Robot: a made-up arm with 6 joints. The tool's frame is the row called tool.
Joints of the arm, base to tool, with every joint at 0 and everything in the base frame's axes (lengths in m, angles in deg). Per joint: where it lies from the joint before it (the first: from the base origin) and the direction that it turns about. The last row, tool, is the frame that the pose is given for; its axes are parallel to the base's.
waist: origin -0.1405 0.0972 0.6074 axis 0 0 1
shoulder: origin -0.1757 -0.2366 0.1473 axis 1 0 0
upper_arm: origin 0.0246 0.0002 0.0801 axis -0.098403 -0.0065 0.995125
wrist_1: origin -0.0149 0.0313 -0.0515 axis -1 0 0
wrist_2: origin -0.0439 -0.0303 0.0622 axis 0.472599 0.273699 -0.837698
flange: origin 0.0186 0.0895 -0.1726 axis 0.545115 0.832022 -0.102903
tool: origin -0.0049 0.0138 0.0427
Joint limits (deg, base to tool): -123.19..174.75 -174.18..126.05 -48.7..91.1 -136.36..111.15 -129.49..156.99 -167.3..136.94
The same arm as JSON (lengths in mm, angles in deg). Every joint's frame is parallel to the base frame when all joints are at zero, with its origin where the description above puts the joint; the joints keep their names.
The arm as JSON. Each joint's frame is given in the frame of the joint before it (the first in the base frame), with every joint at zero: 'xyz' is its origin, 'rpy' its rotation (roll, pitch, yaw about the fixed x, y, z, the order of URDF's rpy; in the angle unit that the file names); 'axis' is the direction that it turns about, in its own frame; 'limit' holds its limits. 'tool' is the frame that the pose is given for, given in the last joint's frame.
{
  "units": {
    "length": "mm",
    "angle": "deg"
  },
  "joints": [
    {
      "name": "waist",
      "type": "revolute",
      "origin": {
        "xyz": [
          -140.5,
          97.2,
          607.4
        ],
        "rpy": [
          0.0,
          0.0,
          0.0
        ]
      },
      "axis": [
        0.0,
        0.0,
        1.0
      ],
      "limit": {
        "lower": -123.19,
        "upper": 174.75
      }
    },
    {
      "name": "shoulder",
      "type": "revolute",
      "origin": {
        "xyz": [
          -175.7,
          -236.6,
          147.3
        ],
        "rpy": [
          0.0,
          0.0,
          0.0
        ]
      },
      "axis": [
        1.0,
        0.0,
        0.0
      ],
      "limit": {
        "lower": -174.18,
        "upper": 126.05
      }
    },
    {
      "name": "upper_arm",
      "type": "revolute",
      "origin": {
        "xyz": [
          24.6,
          0.2,
          80.1
        ],
        "rpy": [
          0.0,
          0.0,
          0.0
        ]
      },
      "axis": [
        -0.098403,
        -0.0065,
        0.995125
      ],
      "limit": {
        "lower": -48.7,
        "upper": 91.1
      }
    },
    {
      "name": "wrist_1",
      "type": "revolute",
      "origin": {
        "xyz": [
          -14.9,
          31.3,
          -51.5
        ],
        "rpy": [
          0.0,
          0.0,
          0.0
        ]
      },
      "axis": [
        -1.0,
        0.0,
        0.0
      ],
      "limit": {
        "lower": -136.36,
        "upper": 111.15
      }
    },
    {
      "name": "wrist_2",
      "type": "revolute",
      "origin": {
        "xyz": [
          -43.9,
          -30.3,
          62.2
        ],
        "rpy": [
          0.0,
          0.0,
          0.0
        ]
      },
      "axis": [
        0.472599,
        0.273699,
        -0.837698
      ],
      "limit": {
        "lower": -129.49,
        "upper": 156.99
      }
    },
    {
      "name": "flange",
      "type": "revolute",
      "origin": {
        "xyz": [
          18.6,
          89.5,
          -172.6
        ],
        "rpy": [
          0.0,
          0.0,
          0.0
        ]
      },
      "axis": [
        0.545115,
        0.832022,
        -0.102903
      ],
      "limit": {
        "lower": -167.3,
        "upper": 136.94
      }
    }
  ],
  "tool": {
    "origin": {
      "xyz": [
        -4.9,
        13.8,
        42.7
      ],
      "rpy": [
        0.0,
        0.0,
        0.0
      ]
    }
  }
}

